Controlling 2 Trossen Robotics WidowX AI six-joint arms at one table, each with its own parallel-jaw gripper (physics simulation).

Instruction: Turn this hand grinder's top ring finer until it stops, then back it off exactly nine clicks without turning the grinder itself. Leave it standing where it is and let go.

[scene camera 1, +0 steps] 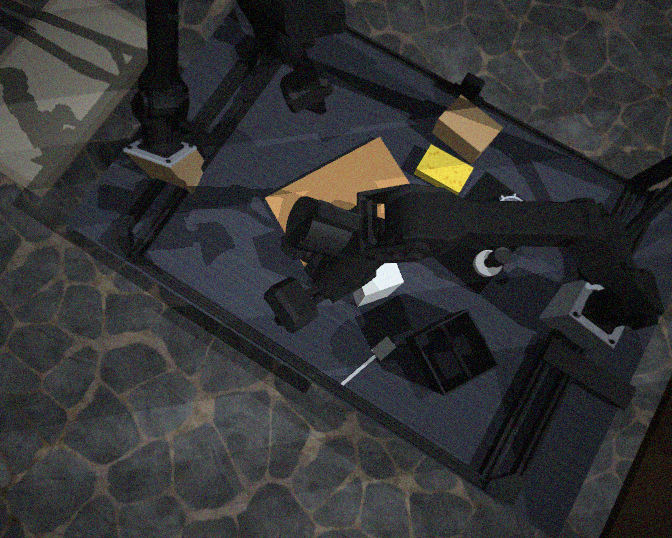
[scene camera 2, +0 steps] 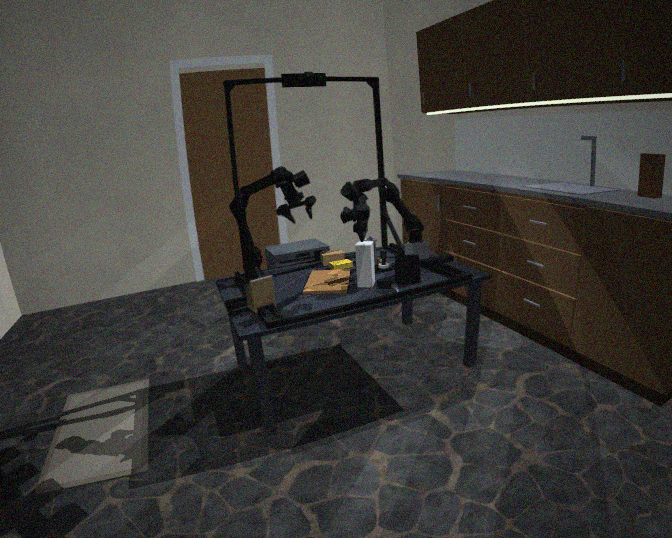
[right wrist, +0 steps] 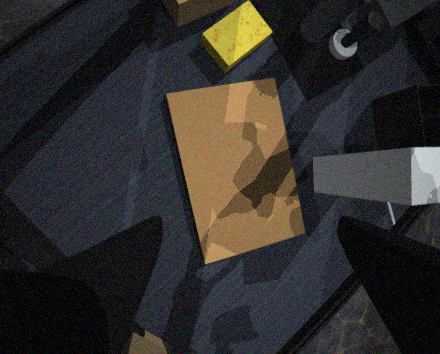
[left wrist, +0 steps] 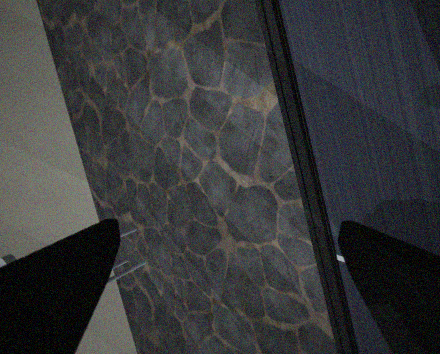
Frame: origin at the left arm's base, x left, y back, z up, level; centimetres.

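Where they show: left gripper, fingertip midpoint: (scene camera 2: 362, 237) (left wrist: 230, 230); right gripper, fingertip midpoint: (scene camera 2: 303, 221) (right wrist: 250, 225); left arm's base, link origin: (scene camera 1: 601, 311) (scene camera 2: 416, 242); right arm's base, link origin: (scene camera 1: 161, 147) (scene camera 2: 258, 282).
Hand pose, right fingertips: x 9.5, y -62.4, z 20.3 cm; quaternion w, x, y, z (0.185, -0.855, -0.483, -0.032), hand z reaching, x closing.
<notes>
Things, the pixels of their top centre, and the offset from my right fingertips.
- pale round base, top centre: (scene camera 1: 503, 255) (right wrist: 376, 20) (scene camera 2: 383, 250) dx -7.2, dy +41.7, dz -21.6 cm
- wooden board, top centre: (right wrist: 241, 168) (scene camera 1: 345, 203) (scene camera 2: 328, 279) dx +2.1, dy +9.0, dz -29.3 cm
- yellow sponge, top centre: (right wrist: 238, 32) (scene camera 1: 445, 168) (scene camera 2: 340, 262) dx -18.1, dy +21.3, dz -27.8 cm
- tan block, top centre: (scene camera 1: 470, 122) (scene camera 2: 331, 252) dx -28.6, dy +19.5, dz -24.8 cm
- tall white box, top centre: (right wrist: 432, 175) (scene camera 1: 377, 269) (scene camera 2: 364, 243) dx +13.5, dy +24.5, dz -10.8 cm
- black divided bin, top centre: (scene camera 1: 456, 351) (scene camera 2: 407, 258) dx +14.1, dy +45.5, dz -20.8 cm
- pale-handled tool, top centre: (scene camera 1: 366, 363) dx +26.3, dy +34.6, dz -30.6 cm
A small upright thing with a dark cylinder on a pale round base (scene camera 1: 484, 263) (scene camera 2: 383, 265) (right wrist: 340, 50) looks like the hand grinder. It stands on the table below the left arm's links in scene camera 1; its top ring and marks are too small and dark to tell. My left gripper (left wrist: 230, 230) is open and empty, over the table's edge in its wrist view, apart from the grinder. The grinder does not show in the left wrist view. My right gripper (scene camera 2: 301, 219) (right wrist: 250, 225) is open and empty, high above the table, with the grinder at the upper right of its wrist view.
A wooden board (scene camera 1: 341, 173) (scene camera 2: 326, 281) (right wrist: 215, 150) lies mid-table. Near it are a yellow sponge (scene camera 1: 444, 169) (right wrist: 237, 35), a tan block (scene camera 1: 467, 127) and a tall white box (scene camera 2: 364, 264) (right wrist: 362, 177). A black divided bin (scene camera 1: 441, 386) and a pale-handled tool (scene camera 1: 383, 348) are near the front edge.
</notes>
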